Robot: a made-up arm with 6 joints. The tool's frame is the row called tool. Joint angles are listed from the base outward.
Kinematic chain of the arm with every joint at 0, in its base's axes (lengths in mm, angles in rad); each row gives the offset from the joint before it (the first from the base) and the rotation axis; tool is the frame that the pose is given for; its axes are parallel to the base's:
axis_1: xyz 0 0 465 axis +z
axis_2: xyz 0 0 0 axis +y
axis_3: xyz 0 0 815 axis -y
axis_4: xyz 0 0 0 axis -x
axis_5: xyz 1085 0 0 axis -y
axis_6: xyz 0 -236 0 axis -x
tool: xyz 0 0 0
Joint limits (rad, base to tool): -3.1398..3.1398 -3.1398..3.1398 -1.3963..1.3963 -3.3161..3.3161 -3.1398..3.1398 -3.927..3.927
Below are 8 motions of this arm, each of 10 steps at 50 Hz.
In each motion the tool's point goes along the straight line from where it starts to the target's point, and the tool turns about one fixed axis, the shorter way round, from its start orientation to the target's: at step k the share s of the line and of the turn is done. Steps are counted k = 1, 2, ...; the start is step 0. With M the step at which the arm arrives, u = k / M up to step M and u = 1 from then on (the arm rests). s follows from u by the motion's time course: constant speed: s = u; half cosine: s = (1 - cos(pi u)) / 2; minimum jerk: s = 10 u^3 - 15 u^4 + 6 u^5.
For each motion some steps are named. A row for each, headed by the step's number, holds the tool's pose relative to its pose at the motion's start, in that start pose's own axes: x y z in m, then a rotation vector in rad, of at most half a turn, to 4 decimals.
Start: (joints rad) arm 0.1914 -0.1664 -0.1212 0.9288 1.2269 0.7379
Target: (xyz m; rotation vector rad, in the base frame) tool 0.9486 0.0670 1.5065 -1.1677 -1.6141 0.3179
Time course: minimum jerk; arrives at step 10
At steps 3, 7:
3: 0.0035 0.0015 0.0022 0.0180 -0.0148 -0.0116
7: 0.0177 0.0079 0.0114 0.0923 -0.0761 -0.0594

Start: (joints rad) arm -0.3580 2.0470 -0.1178 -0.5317 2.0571 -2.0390
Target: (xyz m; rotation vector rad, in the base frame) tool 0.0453 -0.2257 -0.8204 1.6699 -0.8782 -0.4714
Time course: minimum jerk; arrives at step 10
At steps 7, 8, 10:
7: 0.0771 -0.0707 -0.0327 0.0914 -0.0010 0.1516
8: 0.0868 -0.0795 -0.0368 0.1029 -0.0011 0.1707
10: 0.0921 -0.0844 -0.0390 0.1092 -0.0012 0.1812

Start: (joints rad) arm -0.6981 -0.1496 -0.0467 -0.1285 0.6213 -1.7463
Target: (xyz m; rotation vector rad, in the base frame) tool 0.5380 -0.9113 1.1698 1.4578 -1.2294 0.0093
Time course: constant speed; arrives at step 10
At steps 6, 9, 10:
6: -0.0501 -0.0724 0.0988 -0.0142 -0.0864 -0.0017
9: -0.0751 -0.1087 0.1482 -0.0214 -0.1296 -0.0025
10: -0.0835 -0.1207 0.1646 -0.0237 -0.1440 -0.0028

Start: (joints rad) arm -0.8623 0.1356 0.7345 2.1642 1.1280 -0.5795
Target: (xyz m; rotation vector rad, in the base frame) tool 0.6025 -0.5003 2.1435 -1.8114 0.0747 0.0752
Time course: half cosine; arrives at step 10
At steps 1, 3, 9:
1: -0.0024 -0.0025 0.0018 -0.0005 0.0008 -0.0020
3: -0.0199 -0.0208 0.0153 -0.0039 0.0067 -0.0165
9: -0.0941 -0.0984 0.0722 -0.0182 0.0317 -0.0780

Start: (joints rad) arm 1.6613 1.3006 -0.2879 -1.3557 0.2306 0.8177
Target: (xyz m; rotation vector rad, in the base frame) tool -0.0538 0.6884 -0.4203 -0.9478 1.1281 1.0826
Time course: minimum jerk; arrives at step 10
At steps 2, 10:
2: 0.0010 0.0069 0.0063 -0.0120 -0.0039 0.0098
10: 0.0171 0.1184 0.1089 -0.2070 -0.0679 0.1696

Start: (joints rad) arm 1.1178 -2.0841 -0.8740 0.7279 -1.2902 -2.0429
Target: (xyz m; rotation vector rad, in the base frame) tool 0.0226 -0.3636 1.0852 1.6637 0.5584 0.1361
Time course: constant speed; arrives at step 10
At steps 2, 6, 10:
2: 0.0245 -0.0145 -0.0167 -0.0104 -0.0029 -0.0470
6: 0.0735 -0.0434 -0.0500 -0.0311 -0.0086 -0.1409
10: 0.1224 -0.0723 -0.0833 -0.0518 -0.0143 -0.2348

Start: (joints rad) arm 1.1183 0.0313 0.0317 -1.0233 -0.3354 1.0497
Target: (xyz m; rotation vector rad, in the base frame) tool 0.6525 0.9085 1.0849 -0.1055 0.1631 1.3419
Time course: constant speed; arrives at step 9
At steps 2, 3, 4, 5, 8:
2: -0.0061 -0.0137 0.0004 0.0066 0.0015 -0.0132
3: -0.0092 -0.0206 0.0005 0.0099 0.0023 -0.0198
4: -0.0123 -0.0274 0.0007 0.0132 0.0030 -0.0264
5: -0.0154 -0.0343 0.0009 0.0166 0.0038 -0.0330
8: -0.0246 -0.0548 0.0014 0.0265 0.0060 -0.0527

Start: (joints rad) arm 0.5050 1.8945 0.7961 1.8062 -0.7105 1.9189
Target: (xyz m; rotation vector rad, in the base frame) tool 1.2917 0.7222 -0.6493 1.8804 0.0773 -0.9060
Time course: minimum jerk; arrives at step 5
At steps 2, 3, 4, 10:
2: 0.0098 0.0114 0.0043 0.0126 -0.0036 -0.0033
3: 0.0210 0.0246 0.0092 0.0271 -0.0078 -0.0070
4: 0.0290 0.0340 0.0126 0.0374 -0.0107 -0.0097
10: 0.0307 0.0361 0.0134 0.0397 -0.0114 -0.0103

